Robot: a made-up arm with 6 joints. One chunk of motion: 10 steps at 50 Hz.
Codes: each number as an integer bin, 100 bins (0 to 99) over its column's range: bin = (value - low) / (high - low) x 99, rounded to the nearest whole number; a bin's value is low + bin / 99 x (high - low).
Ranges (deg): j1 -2..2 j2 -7..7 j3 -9..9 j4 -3..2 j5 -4..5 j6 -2..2
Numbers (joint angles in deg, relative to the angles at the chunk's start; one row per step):
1: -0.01 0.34 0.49 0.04 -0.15 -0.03
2: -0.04 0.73 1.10 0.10 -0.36 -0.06
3: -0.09 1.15 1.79 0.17 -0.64 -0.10
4: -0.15 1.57 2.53 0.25 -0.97 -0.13
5: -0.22 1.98 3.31 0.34 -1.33 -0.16
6: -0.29 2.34 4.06 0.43 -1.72 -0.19
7: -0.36 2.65 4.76 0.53 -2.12 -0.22
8: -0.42 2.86 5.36 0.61 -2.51 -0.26
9: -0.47 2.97 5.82 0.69 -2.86 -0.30
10: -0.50 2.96 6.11 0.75 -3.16 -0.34
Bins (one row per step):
1: 49 52 52 60 42 49
2: 49 55 56 61 40 48
3: 47 58 59 63 37 47
4: 46 61 63 64 33 46
5: 44 64 68 66 29 46
6: 42 66 72 68 25 45
7: 41 68 76 70 21 44
8: 39 70 79 71 16 43
9: 38 71 82 73 13 42
10: 37 70 83 74 9 41

